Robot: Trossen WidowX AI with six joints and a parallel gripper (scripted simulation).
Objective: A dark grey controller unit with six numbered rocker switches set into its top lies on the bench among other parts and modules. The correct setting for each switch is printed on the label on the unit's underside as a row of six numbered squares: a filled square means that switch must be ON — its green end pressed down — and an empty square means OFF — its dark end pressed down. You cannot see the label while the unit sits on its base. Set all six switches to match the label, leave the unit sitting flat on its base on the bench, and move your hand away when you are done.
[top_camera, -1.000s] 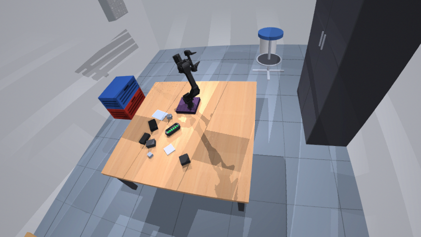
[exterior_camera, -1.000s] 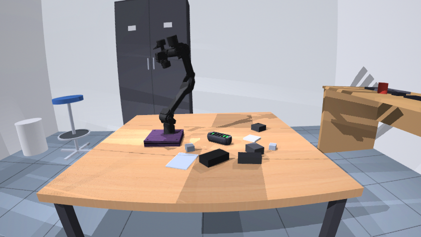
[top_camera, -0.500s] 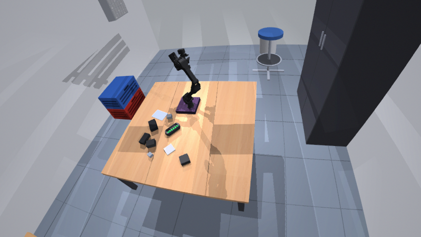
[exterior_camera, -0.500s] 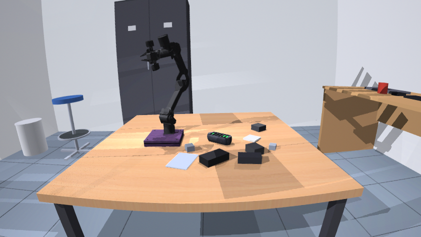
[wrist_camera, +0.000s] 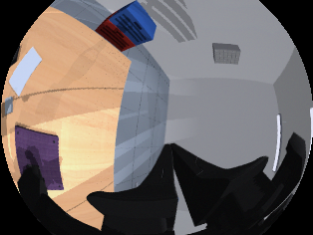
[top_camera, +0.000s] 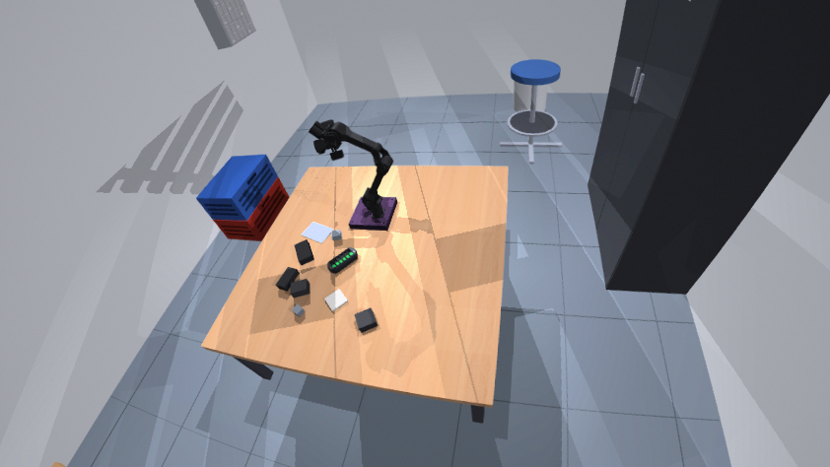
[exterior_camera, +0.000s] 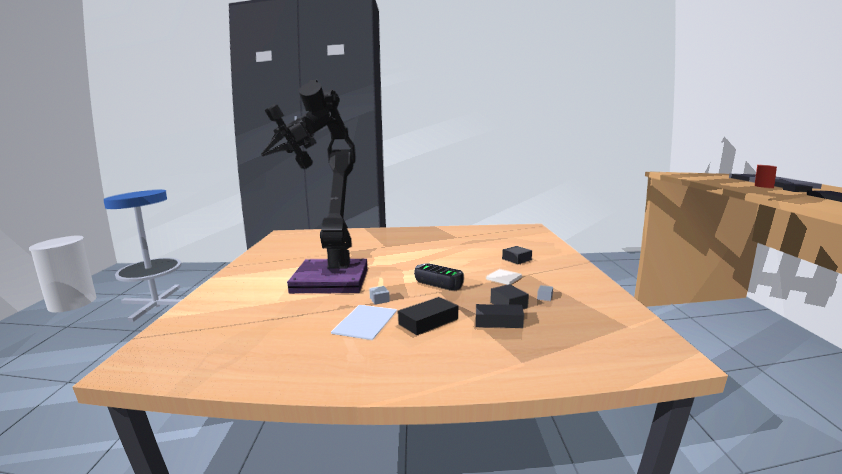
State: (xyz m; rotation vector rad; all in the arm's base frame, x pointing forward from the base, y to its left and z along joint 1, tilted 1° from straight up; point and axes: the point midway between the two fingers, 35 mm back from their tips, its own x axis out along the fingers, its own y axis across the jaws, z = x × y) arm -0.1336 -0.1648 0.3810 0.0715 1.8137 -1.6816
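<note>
My gripper tip is now 66 cm short of the white plate, 8 cm to the right of it and 40 cm above it. Round my gripper tip: white sheet 25 cm ahead, 15 cm to the right, 40 cm below.
</note>
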